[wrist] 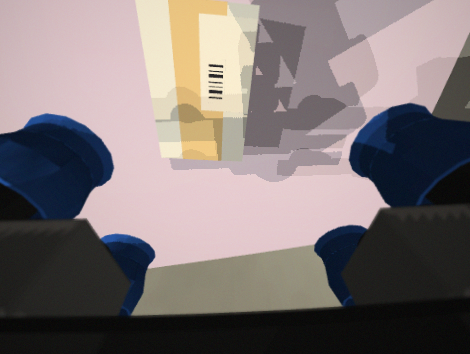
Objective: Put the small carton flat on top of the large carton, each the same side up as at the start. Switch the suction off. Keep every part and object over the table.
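Places are measured from the arm's base along level axes (x right, y back, z down), in centimetres.
Pixels of known places: end effector, tool point: (233, 209).
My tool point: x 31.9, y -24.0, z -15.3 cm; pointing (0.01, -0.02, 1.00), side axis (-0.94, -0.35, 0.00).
Behind a point stands the place of what it marks.
The small carton (187, 75) @[x 34.0, y -18.1, z -2.0 cm] lies flat on the pink surface in the upper middle of the wrist view, label side up. It has a cream top with an orange stripe and a pale label with a black barcode. Its far end is cut off by the top of the view. My gripper (232, 200) @[x 31.9, y -24.0, z -15.3 cm] shows as four blue suction cups, two large at the sides and two smaller lower down. No carton is attached to the cups, and the suction is open. Shadows fall over the carton's near part and right side. The large carton does not show in this view.
The pink surface (225, 210) @[x 40.9, y -43.5, z 5.3 cm] surrounds the carton, with overlapping grey shadows to its right. A slanted edge crosses low in the view, with a grey-green area (230, 285) beyond it. A dark grey area (457, 90) @[x 2.0, y -32.8, z 3.4 cm] shows at the right edge.
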